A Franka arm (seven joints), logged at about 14 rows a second.
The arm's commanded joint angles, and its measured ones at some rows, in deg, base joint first. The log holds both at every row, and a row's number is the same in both.
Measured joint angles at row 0:
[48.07, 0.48, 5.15, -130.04, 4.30, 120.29, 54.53]
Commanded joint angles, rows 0 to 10:
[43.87, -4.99, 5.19, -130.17, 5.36, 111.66, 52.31]
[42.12, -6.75, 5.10, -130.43, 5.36, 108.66, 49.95]
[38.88, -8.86, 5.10, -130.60, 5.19, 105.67, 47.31]
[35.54, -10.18, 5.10, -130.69, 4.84, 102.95, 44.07]
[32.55, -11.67, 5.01, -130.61, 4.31, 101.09, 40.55]
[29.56, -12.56, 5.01, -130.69, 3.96, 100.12, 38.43]
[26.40, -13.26, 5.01, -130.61, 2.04, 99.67, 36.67]
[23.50, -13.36, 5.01, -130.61, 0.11, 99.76, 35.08]
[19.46, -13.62, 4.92, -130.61, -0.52, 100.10, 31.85]
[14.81, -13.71, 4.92, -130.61, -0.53, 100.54, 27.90]
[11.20, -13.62, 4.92, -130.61, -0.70, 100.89, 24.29]
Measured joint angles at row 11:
[17.77, -12.67, 4.28, -129.69, 0.20, 100.00, 30.42]
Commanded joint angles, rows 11 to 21:
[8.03, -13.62, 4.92, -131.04, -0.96, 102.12, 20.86]
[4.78, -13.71, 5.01, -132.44, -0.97, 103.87, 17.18]
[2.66, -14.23, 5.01, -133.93, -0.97, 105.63, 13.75]
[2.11, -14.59, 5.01, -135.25, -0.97, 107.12, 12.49]
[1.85, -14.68, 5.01, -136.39, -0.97, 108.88, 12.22]
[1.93, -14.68, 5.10, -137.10, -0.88, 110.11, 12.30]
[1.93, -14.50, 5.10, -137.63, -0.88, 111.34, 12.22]
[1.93, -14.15, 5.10, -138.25, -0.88, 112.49, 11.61]
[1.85, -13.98, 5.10, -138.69, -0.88, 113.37, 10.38]
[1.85, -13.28, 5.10, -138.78, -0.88, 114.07, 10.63]
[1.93, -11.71, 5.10, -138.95, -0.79, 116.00, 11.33]
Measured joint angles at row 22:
[2.16, -12.50, 5.02, -137.70, -0.16, 113.02, 12.49]
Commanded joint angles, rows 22 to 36:
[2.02, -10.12, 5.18, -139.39, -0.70, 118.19, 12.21]
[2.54, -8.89, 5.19, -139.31, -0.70, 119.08, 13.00]
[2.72, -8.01, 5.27, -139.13, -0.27, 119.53, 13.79]
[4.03, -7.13, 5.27, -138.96, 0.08, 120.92, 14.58]
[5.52, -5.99, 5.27, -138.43, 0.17, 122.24, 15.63]
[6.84, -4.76, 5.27, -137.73, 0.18, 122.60, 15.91]
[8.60, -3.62, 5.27, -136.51, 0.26, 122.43, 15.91]
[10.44, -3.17, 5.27, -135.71, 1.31, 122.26, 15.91]
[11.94, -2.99, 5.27, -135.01, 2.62, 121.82, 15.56]
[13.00, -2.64, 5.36, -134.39, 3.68, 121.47, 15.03]
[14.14, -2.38, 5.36, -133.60, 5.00, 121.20, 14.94]
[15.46, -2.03, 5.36, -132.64, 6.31, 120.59, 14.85]
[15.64, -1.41, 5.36, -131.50, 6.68, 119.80, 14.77]
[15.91, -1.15, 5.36, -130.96, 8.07, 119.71, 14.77]
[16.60, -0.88, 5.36, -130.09, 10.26, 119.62, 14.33]
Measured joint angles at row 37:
[16.27, -2.28, 5.45, -132.93, 7.21, 121.25, 15.41]
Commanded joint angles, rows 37 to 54:
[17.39, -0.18, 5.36, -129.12, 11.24, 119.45, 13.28]
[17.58, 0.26, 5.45, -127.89, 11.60, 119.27, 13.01]
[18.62, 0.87, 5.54, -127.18, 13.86, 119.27, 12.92]
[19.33, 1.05, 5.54, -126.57, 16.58, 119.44, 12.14]
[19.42, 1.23, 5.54, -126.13, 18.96, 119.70, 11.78]
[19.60, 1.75, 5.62, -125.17, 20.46, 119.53, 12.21]
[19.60, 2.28, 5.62, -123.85, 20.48, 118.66, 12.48]
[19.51, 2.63, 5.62, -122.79, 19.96, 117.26, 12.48]
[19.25, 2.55, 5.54, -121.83, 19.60, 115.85, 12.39]
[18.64, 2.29, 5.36, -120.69, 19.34, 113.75, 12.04]
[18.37, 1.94, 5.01, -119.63, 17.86, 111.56, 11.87]
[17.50, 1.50, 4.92, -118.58, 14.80, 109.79, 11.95]
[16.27, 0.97, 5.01, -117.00, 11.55, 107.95, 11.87]
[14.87, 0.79, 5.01, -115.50, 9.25, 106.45, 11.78]
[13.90, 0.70, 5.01, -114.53, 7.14, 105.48, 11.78]
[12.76, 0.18, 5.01, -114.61, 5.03, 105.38, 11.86]
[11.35, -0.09, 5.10, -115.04, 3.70, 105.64, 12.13]
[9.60, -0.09, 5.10, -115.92, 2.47, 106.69, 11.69]
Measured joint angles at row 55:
[12.29, 0.47, 4.61, -115.12, 4.83, 106.45, 13.60]
